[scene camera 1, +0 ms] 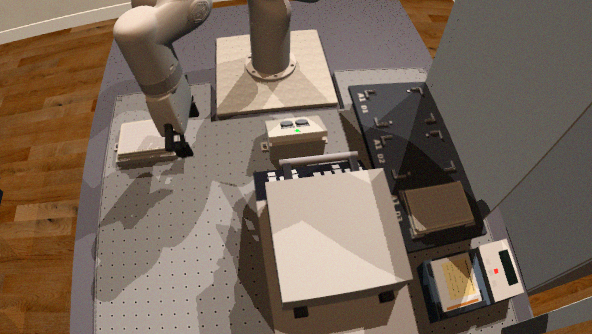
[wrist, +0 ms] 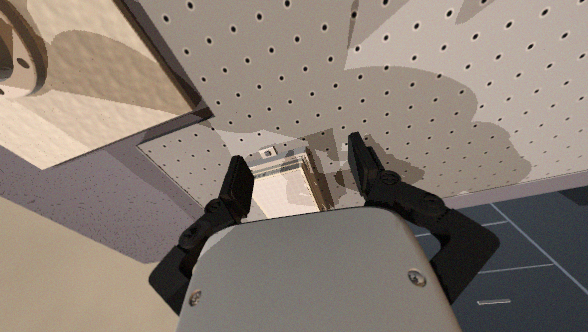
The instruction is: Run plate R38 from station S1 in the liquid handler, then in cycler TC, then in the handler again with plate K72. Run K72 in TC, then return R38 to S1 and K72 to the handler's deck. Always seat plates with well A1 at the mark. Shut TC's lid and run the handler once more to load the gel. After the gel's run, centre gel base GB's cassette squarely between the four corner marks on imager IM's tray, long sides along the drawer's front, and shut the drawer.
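Where they show: gripper, fingertip midpoint: (scene camera 1: 189,135) (wrist: 296,157); arm's base, link origin: (scene camera 1: 270,64).
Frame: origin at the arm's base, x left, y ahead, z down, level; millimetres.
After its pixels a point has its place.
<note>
A pale plate (scene camera 1: 142,137) @(x -321, y 174, z -33 mm) (wrist: 287,192) @(x -290, y 181, z -33 mm) sits on a low station with a small tab (wrist: 267,152) @(x -235, y 179, z -8 mm) at the left of the bench; its name and well A1 cannot be read. My gripper (scene camera 1: 188,127) @(x -212, y 232, z -78 mm) (wrist: 296,157) @(x -212, y 232, z -78 mm) is open and empty. It is above the plate's right end in the scene view, with the plate showing between and below the fingers in the wrist view. The dark deck (scene camera 1: 407,112) @(x 242, y 260, z -55 mm) has places D1, D2 and D3; a brownish plate (scene camera 1: 440,207) @(x 206, y 492, z -70 mm) sits at D3. A yellow gel cassette (scene camera 1: 459,277) @(x 197, y 626, z -54 mm) lies in the blue-walled base at the lower right.
A large white box (scene camera 1: 330,225) @(x -33, y 519, z -202 mm) with a front handle bar (scene camera 1: 320,159) @(x -11, y 406, z -182 mm) stands mid-bench. A small white unit (scene camera 1: 297,131) @(x -8, y 275, z -78 mm) with two round buttons and a green light stands behind it. The arm's base board (scene camera 1: 230,95) @(x -113, y 80, z 1 mm) (wrist: 100,120) @(x -112, y 19, z 0 mm) is at the back. A tall grey panel (scene camera 1: 515,100) @(x 306, y 432, z -283 mm) rises at the right.
</note>
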